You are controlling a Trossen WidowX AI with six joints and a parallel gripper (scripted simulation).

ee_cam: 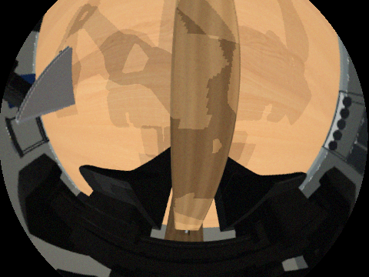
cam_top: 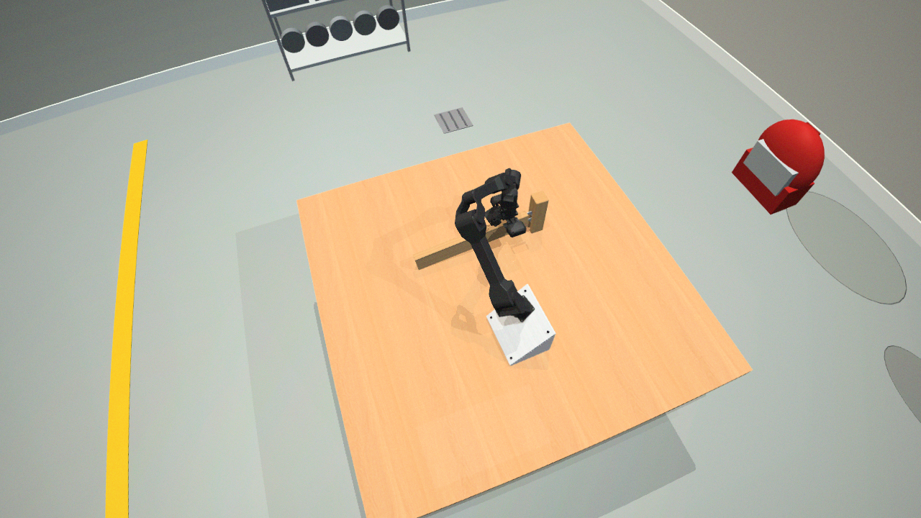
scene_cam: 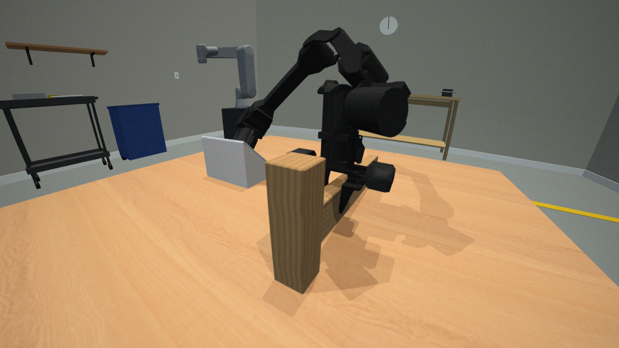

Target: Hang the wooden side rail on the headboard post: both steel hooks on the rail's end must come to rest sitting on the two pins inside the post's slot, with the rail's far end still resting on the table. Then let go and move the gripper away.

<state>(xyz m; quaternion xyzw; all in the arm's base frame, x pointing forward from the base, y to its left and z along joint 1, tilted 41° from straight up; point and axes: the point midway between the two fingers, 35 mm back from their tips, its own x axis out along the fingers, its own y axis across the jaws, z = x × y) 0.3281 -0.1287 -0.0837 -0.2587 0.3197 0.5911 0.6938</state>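
Now: the headboard post 2 cm behind my gripper tip, 12 cm to the right of it and 4 cm above it.
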